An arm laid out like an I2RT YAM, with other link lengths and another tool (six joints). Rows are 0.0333 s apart.
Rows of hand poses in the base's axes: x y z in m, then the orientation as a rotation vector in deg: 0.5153 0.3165 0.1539 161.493 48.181 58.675; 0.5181 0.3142 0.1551 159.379 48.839 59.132; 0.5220 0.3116 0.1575 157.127 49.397 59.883; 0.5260 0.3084 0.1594 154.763 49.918 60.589; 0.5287 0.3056 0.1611 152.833 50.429 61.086; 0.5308 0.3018 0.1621 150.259 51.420 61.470; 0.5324 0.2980 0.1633 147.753 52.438 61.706; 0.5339 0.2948 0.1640 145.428 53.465 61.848; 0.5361 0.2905 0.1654 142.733 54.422 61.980; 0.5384 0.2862 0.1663 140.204 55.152 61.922; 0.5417 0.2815 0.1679 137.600 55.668 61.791; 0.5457 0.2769 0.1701 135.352 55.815 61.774; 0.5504 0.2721 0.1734 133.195 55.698 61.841; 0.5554 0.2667 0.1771 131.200 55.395 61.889; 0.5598 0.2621 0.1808 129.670 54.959 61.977
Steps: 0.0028 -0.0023 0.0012 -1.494 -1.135 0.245; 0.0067 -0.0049 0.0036 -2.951 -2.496 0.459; 0.0107 -0.0081 0.0055 -4.504 -3.902 0.651; 0.0134 -0.0109 0.0072 -5.795 -5.010 0.871; 0.0155 -0.0147 0.0082 -7.626 -6.331 1.371; 0.0171 -0.0185 0.0094 -9.458 -7.550 1.907; 0.0186 -0.0217 0.0101 -11.177 -8.639 2.480; 0.0208 -0.0260 0.0115 -13.183 -9.916 3.004; 0.0231 -0.0303 0.0124 -15.160 -11.047 3.381; 0.0264 -0.0350 0.0140 -17.239 -12.207 3.613; 0.0304 -0.0396 0.0162 -19.000 -13.301 3.623; 0.0351 -0.0444 0.0195 -20.657 -14.432 3.461; 0.0401 -0.0498 0.0232 -22.208 -15.503 3.171; 0.0445 -0.0544 0.0269 -23.381 -16.382 2.803
